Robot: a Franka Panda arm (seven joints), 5 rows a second.
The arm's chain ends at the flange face. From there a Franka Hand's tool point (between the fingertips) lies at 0.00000 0.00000 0.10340 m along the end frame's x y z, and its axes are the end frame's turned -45 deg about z.
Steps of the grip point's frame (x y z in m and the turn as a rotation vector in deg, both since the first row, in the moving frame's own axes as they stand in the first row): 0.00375, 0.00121, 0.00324, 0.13, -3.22, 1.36; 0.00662, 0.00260, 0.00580, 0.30, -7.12, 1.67
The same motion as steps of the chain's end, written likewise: 0.00783, -0.00569, 0.00340, -2.18, -2.37, 1.36; 0.01609, -0.01138, 0.00660, -4.82, -5.25, 1.67
